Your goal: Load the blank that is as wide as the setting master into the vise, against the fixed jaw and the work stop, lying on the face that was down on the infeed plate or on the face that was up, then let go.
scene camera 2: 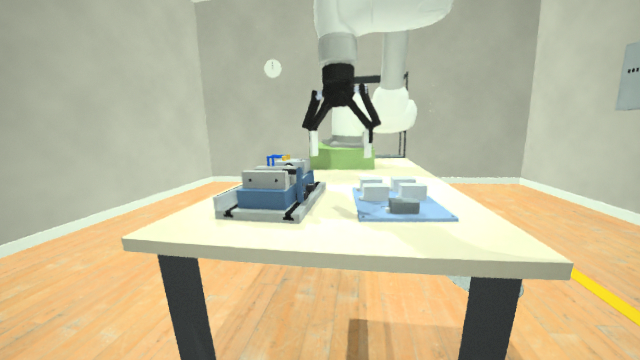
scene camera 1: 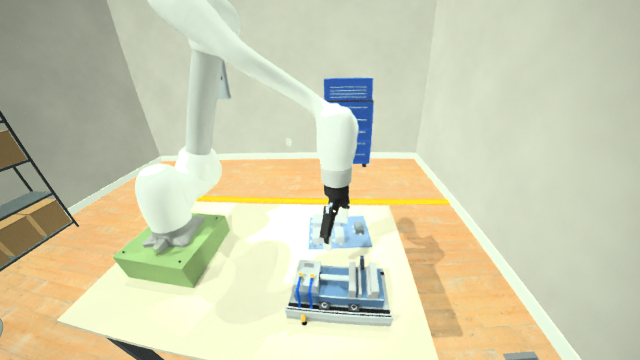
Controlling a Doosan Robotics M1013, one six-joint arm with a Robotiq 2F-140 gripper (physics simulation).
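Frame: origin at the arm's base, x ahead, y left, z up, level; metres.
Where they show: gripper, fingertip midpoint: [scene camera 2: 339, 156] [scene camera 1: 336, 234]; arm's base at its link origin: [scene camera 2: 346, 145] [scene camera 1: 176, 231].
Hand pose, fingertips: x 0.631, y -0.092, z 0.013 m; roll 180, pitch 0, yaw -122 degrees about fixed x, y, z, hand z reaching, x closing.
Each offset is from my fingertips to the top centre of the thing. "spot": to the spot under its first point.
Several light grey blanks @(0.025 m ahead, 0.086 m left, 0.069 m down) [scene camera 1: 339, 235] @(0.030 m ahead, 0.177 m left, 0.069 m down) [scene camera 2: 412, 191] stand on the blue infeed plate @(0.031 m ahead, 0.131 m left, 0.105 m down) [scene camera 1: 357, 243] [scene camera 2: 435, 214]. A dark grey block @(0.119 m ahead, 0.123 m left, 0.080 m down) [scene camera 1: 358, 228] [scene camera 2: 404, 206], apparently the setting master, sits near the plate's right end in scene camera 1. Which blank matches its width I cannot tell. The blue vise @(0.014 m back, 0.154 m right, 0.014 m down) [scene camera 1: 334, 288] [scene camera 2: 265, 198] has two upright grey jaws, with the outer jaw [scene camera 1: 372, 281] [scene camera 2: 265, 179] at the end away from the hoses. A dark upright post @(spot: 0.065 m ahead, 0.115 m right, 0.018 m down) [scene camera 1: 362, 262], perhaps the work stop, stands by the jaws. My gripper [scene camera 1: 335, 231] [scene camera 2: 341, 151] is open and empty, above table height; it partly hides blanks in scene camera 1.
The green robot base block [scene camera 1: 165, 265] [scene camera 2: 342, 158] stands at the far end of the table from scene camera 2. Blue hoses @(spot: 0.137 m back, 0.169 m right, 0.046 m down) [scene camera 1: 298, 290] [scene camera 2: 270, 160] rise at the vise's cylinder end. The vise stands on a grey rail base [scene camera 1: 340, 317] [scene camera 2: 257, 215] beside the infeed plate.
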